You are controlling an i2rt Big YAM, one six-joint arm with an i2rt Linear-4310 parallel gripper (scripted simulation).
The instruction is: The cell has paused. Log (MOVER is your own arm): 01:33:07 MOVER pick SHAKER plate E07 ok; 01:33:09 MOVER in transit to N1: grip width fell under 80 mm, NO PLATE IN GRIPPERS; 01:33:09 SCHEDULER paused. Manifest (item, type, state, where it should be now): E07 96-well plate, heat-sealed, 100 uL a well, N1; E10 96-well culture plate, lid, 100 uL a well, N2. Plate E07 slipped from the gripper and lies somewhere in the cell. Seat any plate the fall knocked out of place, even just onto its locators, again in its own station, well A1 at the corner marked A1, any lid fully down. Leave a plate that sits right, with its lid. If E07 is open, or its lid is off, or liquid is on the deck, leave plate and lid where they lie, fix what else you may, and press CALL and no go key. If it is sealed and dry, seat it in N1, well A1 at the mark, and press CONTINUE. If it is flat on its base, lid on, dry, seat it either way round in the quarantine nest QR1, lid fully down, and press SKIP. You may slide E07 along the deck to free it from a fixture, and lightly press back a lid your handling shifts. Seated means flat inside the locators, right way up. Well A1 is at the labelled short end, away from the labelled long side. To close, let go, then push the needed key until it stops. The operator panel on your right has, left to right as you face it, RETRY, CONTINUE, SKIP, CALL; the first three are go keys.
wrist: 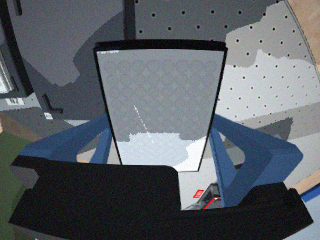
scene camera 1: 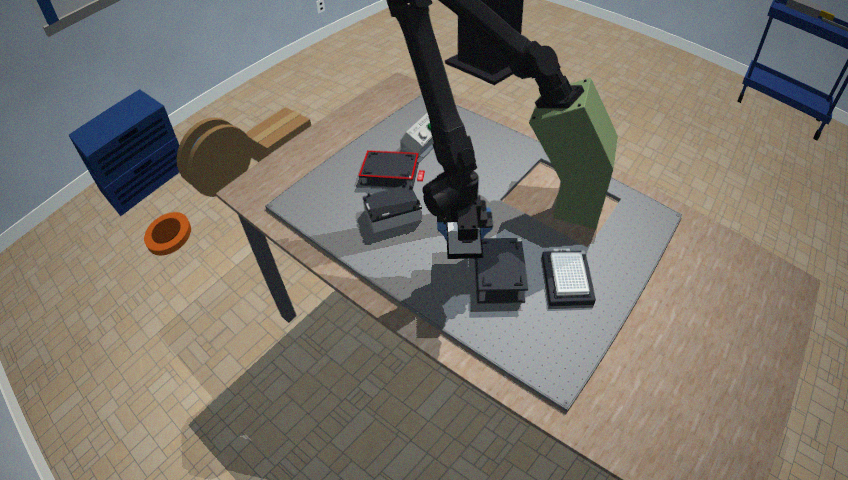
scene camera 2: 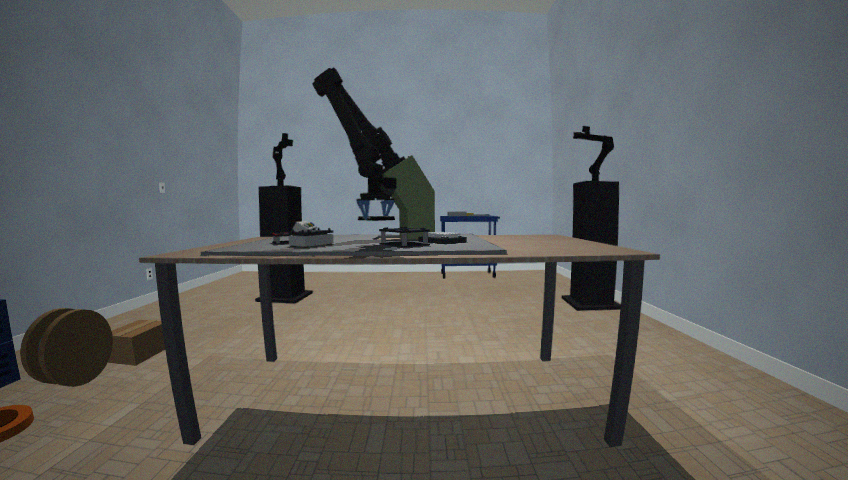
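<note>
Visible in the pictures: the gripper, a plate E07, an operator panel.
</note>
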